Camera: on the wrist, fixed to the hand. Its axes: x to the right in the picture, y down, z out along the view.
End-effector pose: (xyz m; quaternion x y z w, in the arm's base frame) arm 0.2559 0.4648 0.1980 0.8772 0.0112 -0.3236 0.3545
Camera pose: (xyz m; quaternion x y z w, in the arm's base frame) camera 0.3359 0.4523 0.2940 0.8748 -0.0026 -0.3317 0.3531
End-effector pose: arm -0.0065 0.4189 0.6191 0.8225 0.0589 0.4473 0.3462
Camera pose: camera -0.0879 0.4025 0.7134 0.8304 0.0494 0.4395 0.3390
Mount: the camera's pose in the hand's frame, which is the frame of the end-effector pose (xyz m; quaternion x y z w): 0.0106 0.0883 -0.0887 0.0049 -0.0128 0.0088 0.9999
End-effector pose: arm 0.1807 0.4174 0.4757 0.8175 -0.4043 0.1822 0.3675
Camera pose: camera 0.1169 0.4426 0.5809 0.8180 -0.4152 0.1769 0.3567
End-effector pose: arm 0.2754 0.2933 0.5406 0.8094 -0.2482 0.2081 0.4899
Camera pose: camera 0.2220 0.3357 0.6461 0.8122 -0.2605 0.2032 0.4809
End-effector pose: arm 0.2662 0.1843 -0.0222 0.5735 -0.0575 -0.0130 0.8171
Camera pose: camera 0.2824 0.2966 0.0318 0.5767 -0.0731 -0.0129 0.8135
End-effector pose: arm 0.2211 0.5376 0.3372 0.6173 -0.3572 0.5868 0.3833
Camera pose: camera 0.1031 0.5770 0.3541 0.6235 -0.3646 0.5840 0.3705
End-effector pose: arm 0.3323 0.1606 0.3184 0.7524 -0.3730 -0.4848 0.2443
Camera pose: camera 0.3872 0.0995 0.4134 0.7440 -0.3851 -0.4904 0.2401
